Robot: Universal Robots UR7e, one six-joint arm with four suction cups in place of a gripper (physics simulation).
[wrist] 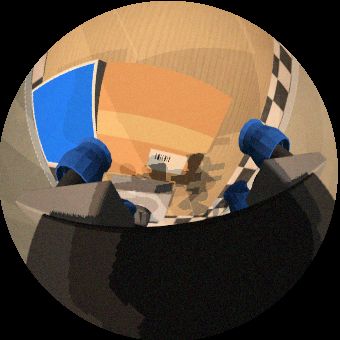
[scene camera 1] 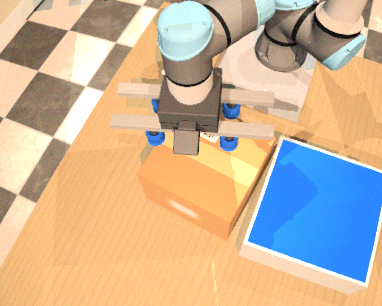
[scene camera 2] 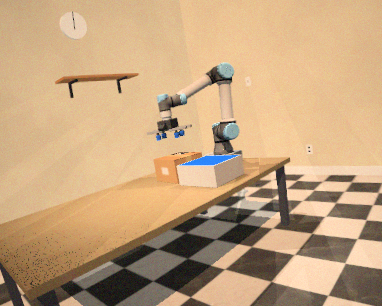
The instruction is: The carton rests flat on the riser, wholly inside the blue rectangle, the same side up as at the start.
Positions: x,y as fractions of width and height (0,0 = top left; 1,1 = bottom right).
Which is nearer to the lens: the carton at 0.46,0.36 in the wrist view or the riser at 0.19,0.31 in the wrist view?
The carton.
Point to a riser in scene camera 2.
0.55,0.56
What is the suction head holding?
Nothing.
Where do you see the suction head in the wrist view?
0.27,0.47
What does the carton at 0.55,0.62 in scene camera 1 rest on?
The table.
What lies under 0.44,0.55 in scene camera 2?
A carton.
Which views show the riser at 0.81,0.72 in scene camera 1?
The wrist view, scene camera 1 and scene camera 2: all of them.
